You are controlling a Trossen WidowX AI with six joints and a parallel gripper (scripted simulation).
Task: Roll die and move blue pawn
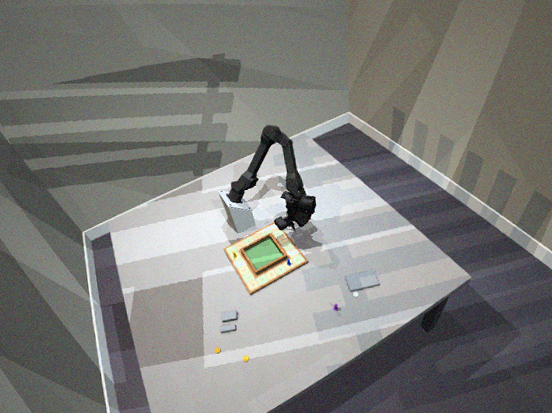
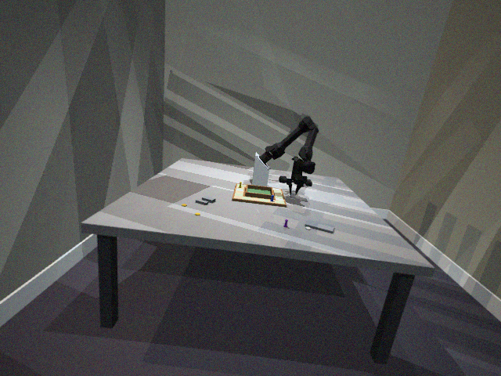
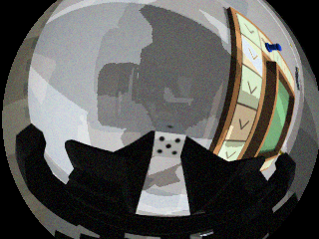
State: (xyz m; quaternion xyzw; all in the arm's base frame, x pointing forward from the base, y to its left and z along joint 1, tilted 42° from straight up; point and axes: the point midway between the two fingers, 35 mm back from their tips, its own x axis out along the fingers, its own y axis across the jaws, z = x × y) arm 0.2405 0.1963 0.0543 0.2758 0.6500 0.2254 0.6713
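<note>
My gripper tip is now 15 cm short of the blue pawn, 14 cm to the left of it and 2 cm below it. Round my gripper tip: yellow pawn 4 cm behind, 31 cm to the right, 2 cm above; green tray 4 cm ahead, 20 cm to the right; white die right at my gripper tip.
</note>
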